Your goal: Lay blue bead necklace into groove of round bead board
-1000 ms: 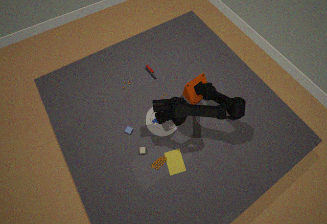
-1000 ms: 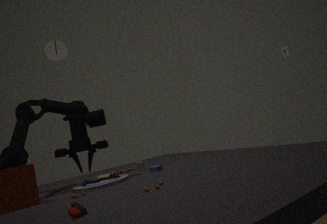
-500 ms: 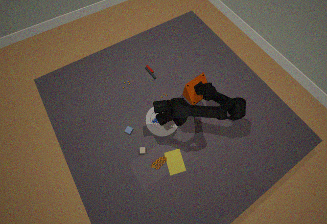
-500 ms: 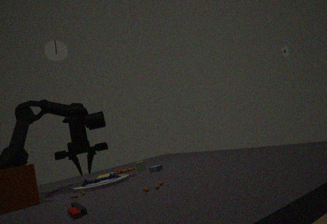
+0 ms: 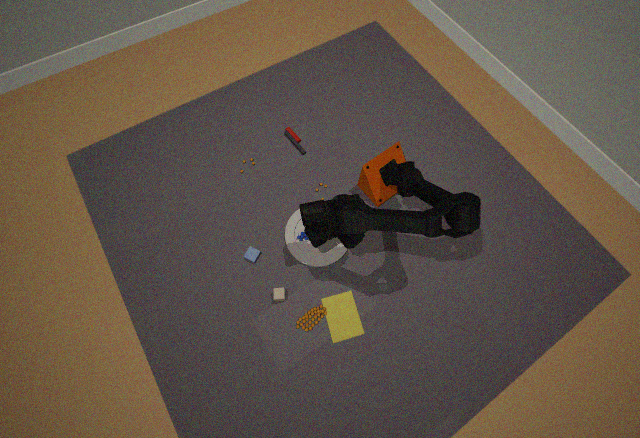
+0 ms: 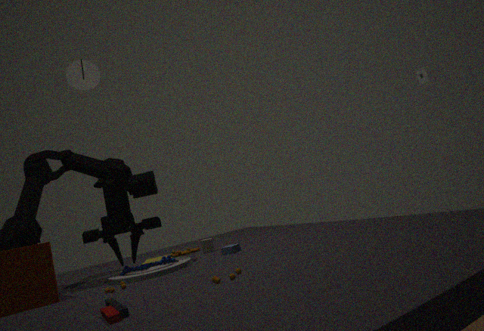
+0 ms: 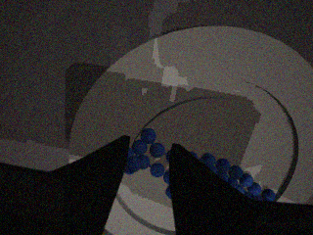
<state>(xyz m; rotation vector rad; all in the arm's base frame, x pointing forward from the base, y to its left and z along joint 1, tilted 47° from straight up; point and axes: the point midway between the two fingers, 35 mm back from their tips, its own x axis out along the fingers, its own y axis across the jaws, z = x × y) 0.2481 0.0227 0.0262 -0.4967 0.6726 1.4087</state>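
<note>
Right now my gripper tip is 40 mm short of the round white bead board, 30 mm to the left of it and 20 mm above it. From my gripper tip the other things lie so: cream cube 240 mm ahead, 40 mm to the left, 10 mm below; yellow sheet 200 mm to the left, 140 mm ahead, 30 mm below; light blue cube 230 mm ahead, 100 mm to the right, 20 mm below.
</note>
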